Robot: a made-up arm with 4 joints.
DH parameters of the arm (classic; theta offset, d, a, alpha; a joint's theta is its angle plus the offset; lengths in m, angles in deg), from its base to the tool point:
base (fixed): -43.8 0 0.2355 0
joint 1: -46.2 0.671 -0.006 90
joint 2: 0 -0.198 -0.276 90
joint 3: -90 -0.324 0.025 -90
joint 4: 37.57 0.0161 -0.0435 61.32
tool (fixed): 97.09 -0.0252 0 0
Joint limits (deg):
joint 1: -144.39..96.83
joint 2: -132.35..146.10
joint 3: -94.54..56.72
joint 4: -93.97..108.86
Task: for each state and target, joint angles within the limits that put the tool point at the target. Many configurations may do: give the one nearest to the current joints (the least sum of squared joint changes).
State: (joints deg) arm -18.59 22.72 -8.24 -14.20
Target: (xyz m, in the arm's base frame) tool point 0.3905 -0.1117 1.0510
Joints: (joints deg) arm -22.78 -23.15 -21.73 19.40
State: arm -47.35 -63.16 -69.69 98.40
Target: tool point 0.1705 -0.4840 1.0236
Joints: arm -43.60 -82.60 -65.78 108.80
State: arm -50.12 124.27 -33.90 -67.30
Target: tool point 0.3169 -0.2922 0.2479
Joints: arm -61.59 134.26 -37.40 -29.18
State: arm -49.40 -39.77 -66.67 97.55
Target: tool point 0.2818 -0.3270 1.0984
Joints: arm -55.35 -50.01 -94.31 105.65
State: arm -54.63 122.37 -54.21 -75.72
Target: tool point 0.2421 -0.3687 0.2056
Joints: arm -85.86 136.28 -50.55 -88.32
